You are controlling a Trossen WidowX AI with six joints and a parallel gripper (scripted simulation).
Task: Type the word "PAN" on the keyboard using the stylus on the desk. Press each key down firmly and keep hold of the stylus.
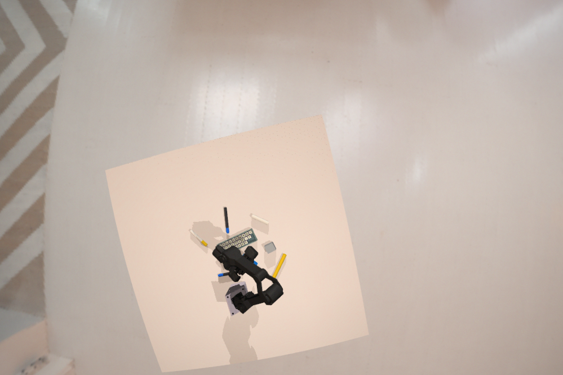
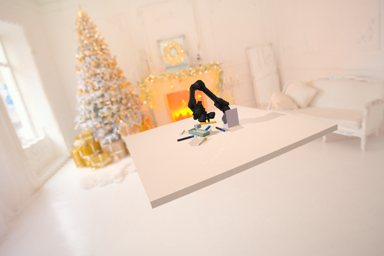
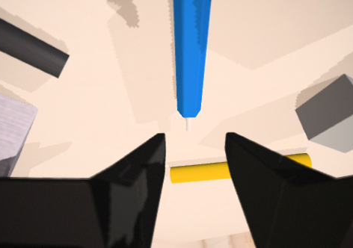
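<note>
Right now my gripper tip is 50 mm above the blue stylus, 10 mm to the left of it and 10 mm past it. Also, from my gripper tip: grey cube (120 mm to the right, 40 mm below, 40 mm ahead); yellow pencil (120 mm to the right, 80 mm behind, 40 mm below); grey stylus tip (50 mm below, 40 mm behind, 30 mm to the right).
</note>
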